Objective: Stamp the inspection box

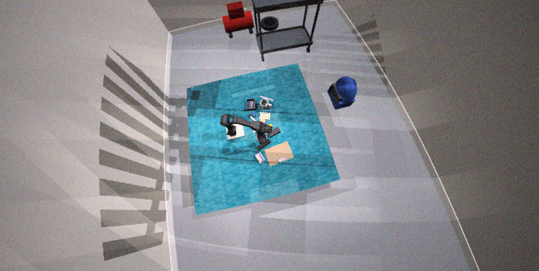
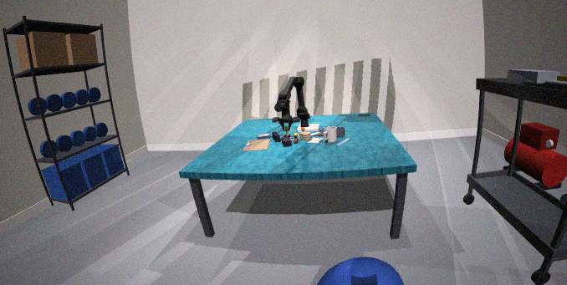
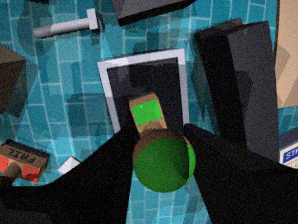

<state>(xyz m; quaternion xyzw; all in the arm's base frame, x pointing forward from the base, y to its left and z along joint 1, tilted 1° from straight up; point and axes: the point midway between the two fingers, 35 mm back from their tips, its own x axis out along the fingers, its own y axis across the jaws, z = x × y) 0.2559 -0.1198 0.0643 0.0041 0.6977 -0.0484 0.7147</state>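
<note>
My gripper tip is now 50 mm above the ink pad. From my gripper tip the other things lie so: yellow-knobbed stamp 110 mm ahead, 70 mm to the left, 30 mm below; then white mug 130 mm ahead, 290 mm to the left, 10 mm below; then wooden block 40 mm ahead, 130 mm to the left, 30 mm below.
</note>
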